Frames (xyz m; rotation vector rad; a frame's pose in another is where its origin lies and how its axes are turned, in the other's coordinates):
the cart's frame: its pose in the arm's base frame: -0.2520 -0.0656 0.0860 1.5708 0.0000 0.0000
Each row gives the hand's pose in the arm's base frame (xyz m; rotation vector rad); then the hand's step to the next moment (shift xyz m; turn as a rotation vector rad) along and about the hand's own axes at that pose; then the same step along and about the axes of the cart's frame.
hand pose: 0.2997 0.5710 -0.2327 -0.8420 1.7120 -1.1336
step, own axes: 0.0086 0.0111 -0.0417 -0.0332 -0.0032 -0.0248
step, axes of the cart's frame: -0.0425 -0.0053 -0.0101 -0.0104 0.0177 -0.0362
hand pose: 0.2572 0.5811 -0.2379 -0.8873 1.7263 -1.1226
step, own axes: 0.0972 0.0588 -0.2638 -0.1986 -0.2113 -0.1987
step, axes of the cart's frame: -0.2856 -0.0255 -0.0170 -0.0889 0.2963 -0.1670
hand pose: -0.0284 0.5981 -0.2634 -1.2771 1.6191 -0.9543
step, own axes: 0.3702 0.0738 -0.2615 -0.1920 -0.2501 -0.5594
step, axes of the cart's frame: -0.3153 -0.0329 0.3322 -0.4131 0.4591 -0.1758
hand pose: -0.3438 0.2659 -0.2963 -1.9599 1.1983 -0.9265
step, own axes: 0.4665 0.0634 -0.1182 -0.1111 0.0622 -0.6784
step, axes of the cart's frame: 0.0282 0.1196 0.4696 -0.6263 0.2883 0.0330
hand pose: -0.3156 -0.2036 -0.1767 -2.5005 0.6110 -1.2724
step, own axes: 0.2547 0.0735 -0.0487 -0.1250 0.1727 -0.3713
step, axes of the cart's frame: 0.0761 0.1760 0.1894 -0.4106 0.0549 0.1084
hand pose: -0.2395 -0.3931 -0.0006 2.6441 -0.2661 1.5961
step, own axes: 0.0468 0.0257 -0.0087 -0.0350 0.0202 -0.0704
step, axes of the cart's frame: 0.0094 0.0440 0.0301 -0.0809 0.0011 0.0068
